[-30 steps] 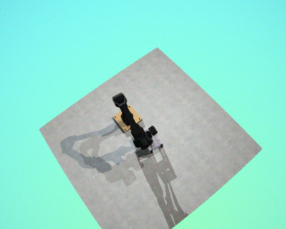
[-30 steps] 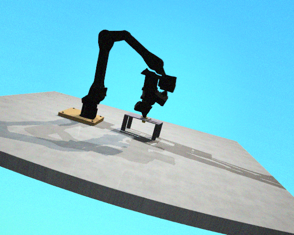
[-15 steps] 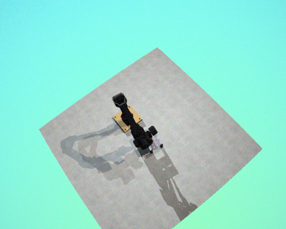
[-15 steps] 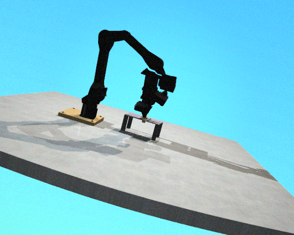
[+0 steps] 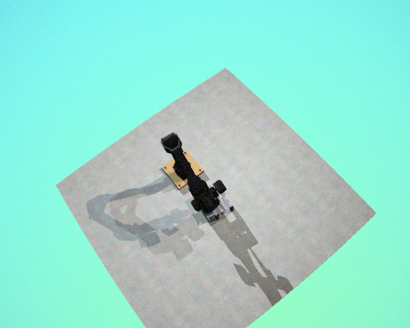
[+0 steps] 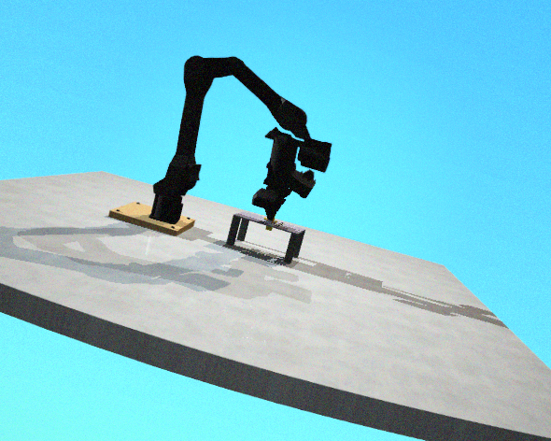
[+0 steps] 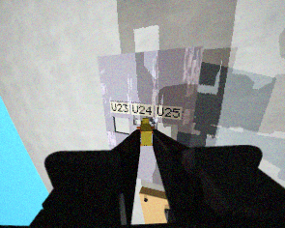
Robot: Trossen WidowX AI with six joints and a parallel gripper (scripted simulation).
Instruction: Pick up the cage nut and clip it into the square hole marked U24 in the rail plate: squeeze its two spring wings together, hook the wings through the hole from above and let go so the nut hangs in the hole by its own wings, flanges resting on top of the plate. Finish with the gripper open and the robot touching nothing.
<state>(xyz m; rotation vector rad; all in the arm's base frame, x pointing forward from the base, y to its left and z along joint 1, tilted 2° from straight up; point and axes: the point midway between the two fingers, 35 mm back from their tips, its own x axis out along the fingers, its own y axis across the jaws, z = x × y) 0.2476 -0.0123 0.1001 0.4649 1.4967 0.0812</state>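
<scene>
My gripper tip is 1 cm above the cage nut.
</scene>
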